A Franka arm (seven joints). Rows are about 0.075 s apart.
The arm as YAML. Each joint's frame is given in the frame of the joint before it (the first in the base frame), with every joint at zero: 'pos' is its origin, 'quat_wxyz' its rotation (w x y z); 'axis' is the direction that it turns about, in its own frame. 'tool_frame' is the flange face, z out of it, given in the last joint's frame.
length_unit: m
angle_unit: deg
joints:
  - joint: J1
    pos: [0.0, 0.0, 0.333]
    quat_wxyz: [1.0, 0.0, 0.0, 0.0]
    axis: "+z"
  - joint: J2
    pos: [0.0, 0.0, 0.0]
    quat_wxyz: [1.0, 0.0, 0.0, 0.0]
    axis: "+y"
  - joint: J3
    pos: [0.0, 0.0, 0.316]
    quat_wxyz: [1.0, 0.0, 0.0, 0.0]
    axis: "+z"
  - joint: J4
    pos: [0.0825, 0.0, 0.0]
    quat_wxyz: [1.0, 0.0, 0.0, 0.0]
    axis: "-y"
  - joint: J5
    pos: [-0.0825, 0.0, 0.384]
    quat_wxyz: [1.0, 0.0, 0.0, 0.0]
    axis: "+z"
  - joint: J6
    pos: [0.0, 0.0, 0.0]
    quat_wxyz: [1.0, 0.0, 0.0, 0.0]
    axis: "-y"
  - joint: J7
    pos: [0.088, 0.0, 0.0]
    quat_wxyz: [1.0, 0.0, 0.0, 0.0]
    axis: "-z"
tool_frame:
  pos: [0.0, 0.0, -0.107]
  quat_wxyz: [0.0, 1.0, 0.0, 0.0]
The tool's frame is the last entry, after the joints.
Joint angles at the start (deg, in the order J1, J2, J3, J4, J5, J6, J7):
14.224 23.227 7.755 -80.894 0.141 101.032 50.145
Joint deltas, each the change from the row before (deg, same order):
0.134 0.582 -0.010 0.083 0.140 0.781 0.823
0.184 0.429 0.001 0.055 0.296 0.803 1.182
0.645 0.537 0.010 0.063 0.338 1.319 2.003
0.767 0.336 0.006 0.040 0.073 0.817 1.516
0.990 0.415 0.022 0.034 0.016 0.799 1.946
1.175 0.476 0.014 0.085 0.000 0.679 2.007
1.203 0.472 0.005 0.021 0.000 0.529 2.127
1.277 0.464 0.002 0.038 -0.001 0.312 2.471
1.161 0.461 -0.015 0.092 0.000 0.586 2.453
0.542 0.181 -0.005 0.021 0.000 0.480 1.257
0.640 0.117 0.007 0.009 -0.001 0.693 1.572
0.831 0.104 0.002 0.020 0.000 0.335 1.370
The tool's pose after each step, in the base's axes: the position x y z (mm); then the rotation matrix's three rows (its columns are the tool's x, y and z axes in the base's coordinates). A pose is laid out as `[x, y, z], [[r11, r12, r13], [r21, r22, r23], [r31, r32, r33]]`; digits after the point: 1 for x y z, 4 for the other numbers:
[633.1, 241.6, 462.6], [[0.8679, -0.4926, -0.0641], [-0.4911, -0.8702, 0.0384], [-0.0747, -0.0018, -0.9972]]
[634.7, 244.9, 459.2], [[0.8584, -0.5095, -0.0594], [-0.5075, -0.8604, 0.0465], [-0.0748, -0.0098, -0.9972]]
[635.4, 253.7, 455.4], [[0.8453, -0.5321, -0.0488], [-0.5294, -0.8464, 0.0579], [-0.0721, -0.0231, -0.9971]]
[634.1, 263.1, 453.0], [[0.8380, -0.5440, -0.0419], [-0.5412, -0.8386, 0.0626], [-0.0691, -0.0298, -0.9972]]
[631.6, 275.0, 449.5], [[0.8288, -0.5584, -0.0367], [-0.5555, -0.8289, 0.0660], [-0.0673, -0.0343, -0.9971]]
[628.1, 288.8, 445.6], [[0.8204, -0.5708, -0.0339], [-0.5679, -0.8202, 0.0683], [-0.0668, -0.0368, -0.9971]]
[623.7, 302.7, 440.9], [[0.8107, -0.5845, -0.0345], [-0.5815, -0.8106, 0.0692], [-0.0684, -0.0360, -0.9970]]
[618.2, 317.1, 436.1], [[0.7978, -0.6017, -0.0381], [-0.5986, -0.7981, 0.0683], [-0.0715, -0.0317, -0.9969]]
[613.7, 330.2, 432.2], [[0.7835, -0.6203, -0.0365], [-0.6172, -0.7837, 0.0701], [-0.0721, -0.0324, -0.9969]]
[611.7, 336.5, 430.9], [[0.7756, -0.6305, -0.0324], [-0.6273, -0.7754, 0.0728], [-0.0710, -0.0361, -0.9968]]
[609.3, 344.0, 430.7], [[0.7652, -0.6433, -0.0244], [-0.6401, -0.7644, 0.0777], [-0.0686, -0.0438, -0.9967]]
[605.0, 353.2, 430.1], [[0.7590, -0.6507, -0.0219], [-0.6474, -0.7579, 0.0797], [-0.0684, -0.0463, -0.9966]]

